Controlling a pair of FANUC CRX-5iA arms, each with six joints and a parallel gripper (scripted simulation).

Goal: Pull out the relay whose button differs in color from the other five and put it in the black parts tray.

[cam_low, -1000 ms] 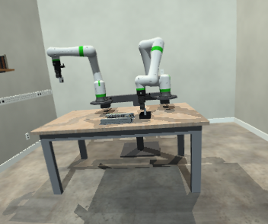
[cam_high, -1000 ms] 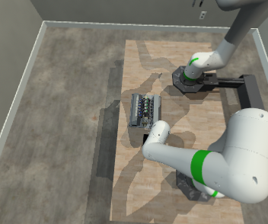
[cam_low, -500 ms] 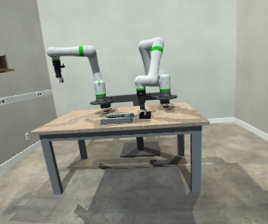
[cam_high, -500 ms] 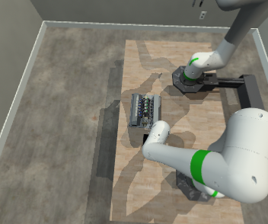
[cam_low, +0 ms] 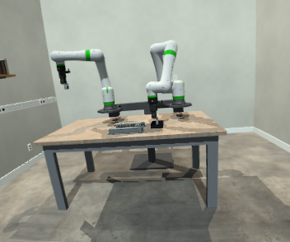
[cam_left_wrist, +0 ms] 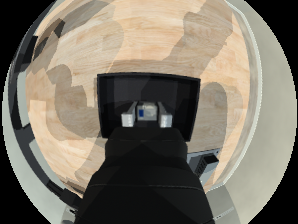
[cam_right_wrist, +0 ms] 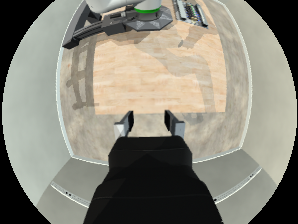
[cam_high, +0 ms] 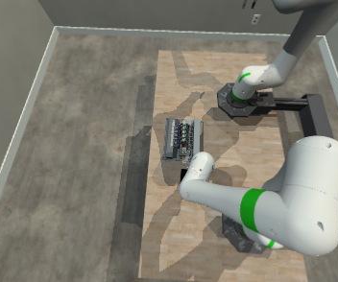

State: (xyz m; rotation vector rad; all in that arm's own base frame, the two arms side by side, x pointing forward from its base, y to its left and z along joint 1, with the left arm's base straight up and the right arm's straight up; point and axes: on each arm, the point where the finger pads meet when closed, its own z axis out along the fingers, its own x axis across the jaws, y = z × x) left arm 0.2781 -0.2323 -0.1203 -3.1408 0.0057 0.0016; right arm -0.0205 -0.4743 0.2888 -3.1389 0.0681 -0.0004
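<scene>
My left gripper is now 2 cm above the black parts tray. Round my left hand: relay panel (28 cm to the right, 7 cm ahead, 2 cm below).
</scene>
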